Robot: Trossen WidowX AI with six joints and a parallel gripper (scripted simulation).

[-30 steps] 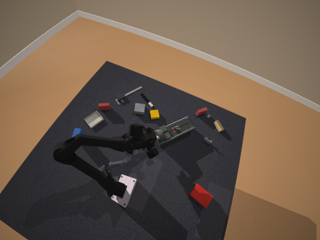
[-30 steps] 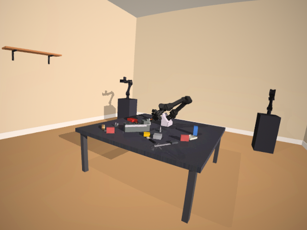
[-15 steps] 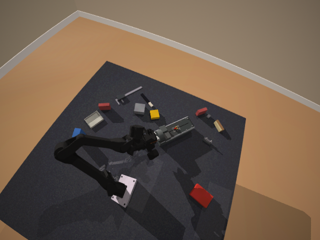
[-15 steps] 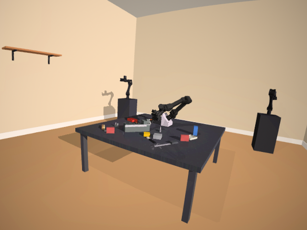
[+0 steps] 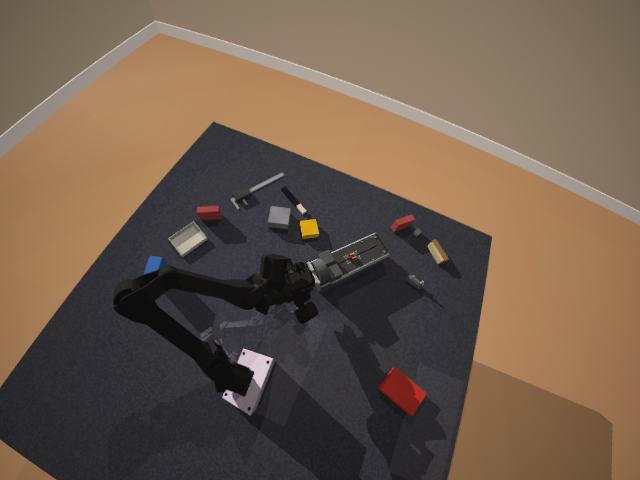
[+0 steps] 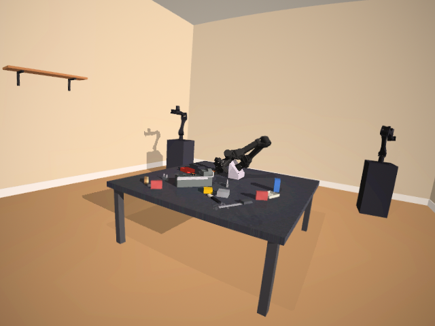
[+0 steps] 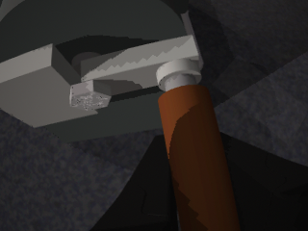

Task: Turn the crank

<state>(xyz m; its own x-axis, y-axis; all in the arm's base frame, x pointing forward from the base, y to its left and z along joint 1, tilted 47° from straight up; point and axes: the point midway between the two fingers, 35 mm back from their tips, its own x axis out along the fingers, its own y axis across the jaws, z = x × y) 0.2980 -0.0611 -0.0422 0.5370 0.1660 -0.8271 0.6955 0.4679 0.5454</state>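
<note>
The red pointer is 130 mm ahead of my gripper tip, 90 mm to the right of it and 10 mm above it. From my gripper tip the other things lie so: grey block 220 mm ahead, 190 mm to the left, 50 mm below; then yellow block 220 mm ahead, 80 mm to the left, 50 mm below; then brown crank handle 30 mm above, 10 mm to the left, 10 mm behind.
</note>
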